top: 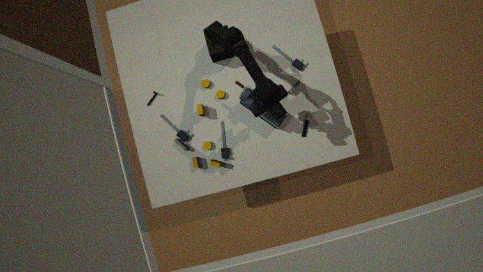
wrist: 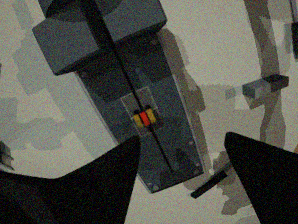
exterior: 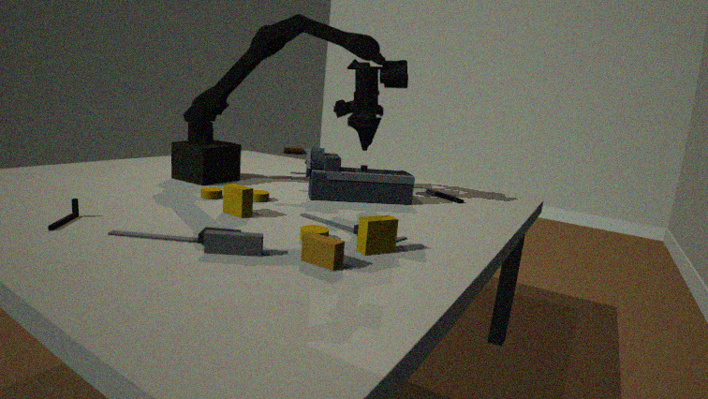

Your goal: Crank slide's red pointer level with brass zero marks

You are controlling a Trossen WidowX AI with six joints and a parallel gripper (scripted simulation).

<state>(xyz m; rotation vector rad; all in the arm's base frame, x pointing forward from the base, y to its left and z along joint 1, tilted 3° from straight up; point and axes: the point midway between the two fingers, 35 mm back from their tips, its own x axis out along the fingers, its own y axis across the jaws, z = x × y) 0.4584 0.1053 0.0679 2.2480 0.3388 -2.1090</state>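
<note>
The slide is 5 cm below my gripper tip, 2 cm to the right of it and 1 cm ahead of it. Also, from my gripper tip: black l-shaped key 59 cm to the right, 35 cm behind, 12 cm below; then black bar 18 cm to the left, 18 cm ahead, 13 cm below; then brown crank handle 16 cm behind, 10 cm to the right, 2 cm below.
</note>
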